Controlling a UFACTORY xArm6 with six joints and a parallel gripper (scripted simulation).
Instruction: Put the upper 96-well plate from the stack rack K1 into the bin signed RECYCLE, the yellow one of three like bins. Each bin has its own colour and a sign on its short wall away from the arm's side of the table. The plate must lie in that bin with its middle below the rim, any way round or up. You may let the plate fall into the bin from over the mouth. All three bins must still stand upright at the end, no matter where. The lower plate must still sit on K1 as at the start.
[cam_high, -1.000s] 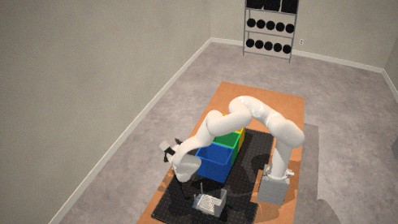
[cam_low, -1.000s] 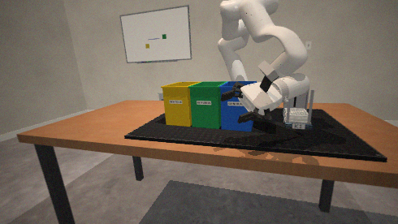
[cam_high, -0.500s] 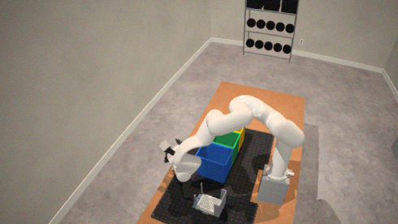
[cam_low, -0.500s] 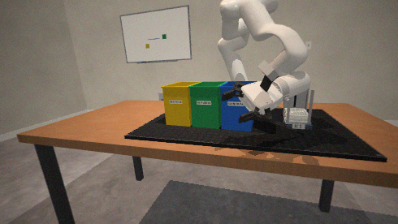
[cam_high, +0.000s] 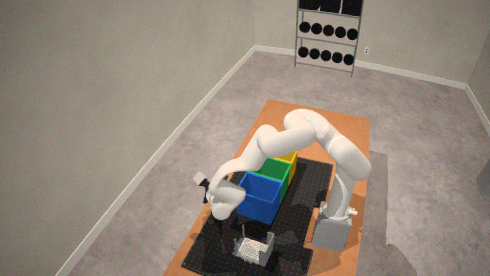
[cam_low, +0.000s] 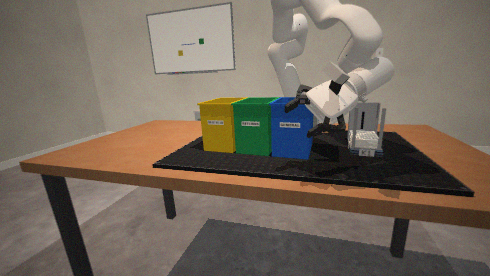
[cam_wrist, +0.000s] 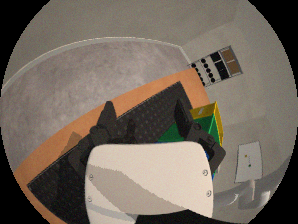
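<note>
The white 96-well plate is 27 cm behind my hand, 21 cm to the left of it and 11 cm below it. The rest, counted from my hand: yellow bin (23 cm behind, 29 cm to the right, 7 cm below); blue bin (21 cm behind, 3 cm to the right, 7 cm below); green bin (22 cm behind, 16 cm to the right, 7 cm below).
</note>
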